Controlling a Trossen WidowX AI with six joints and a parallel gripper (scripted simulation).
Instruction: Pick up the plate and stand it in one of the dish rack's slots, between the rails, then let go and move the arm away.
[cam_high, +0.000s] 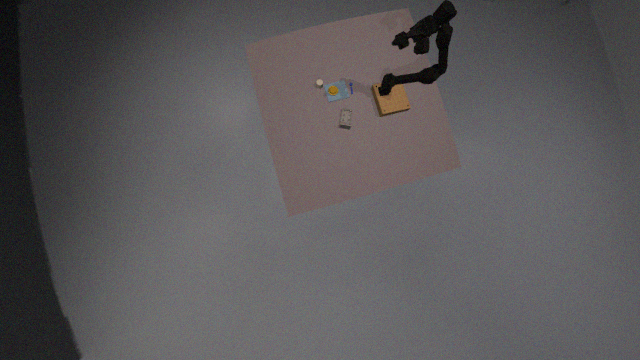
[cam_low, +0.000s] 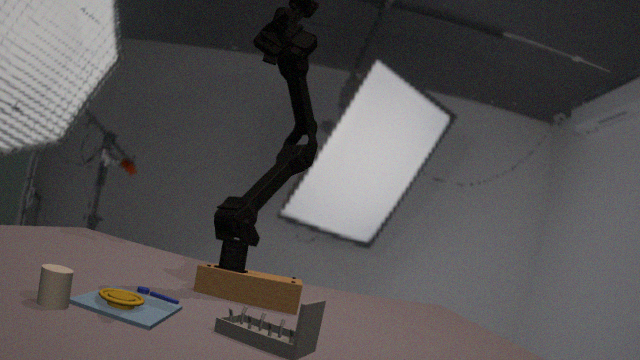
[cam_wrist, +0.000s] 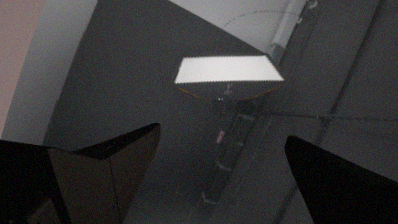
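Now: gripper tip 600 mm above the plate, 190 mm short of it and 130 mm to the left of it. Round my gripper tip: grey dish rack 600 mm below, 150 mm ahead, 90 mm to the left; then beige cylinder 600 mm below, 270 mm ahead, 190 mm to the right; then blue utensil 620 mm below, 130 mm to the right, 60 mm ahead.
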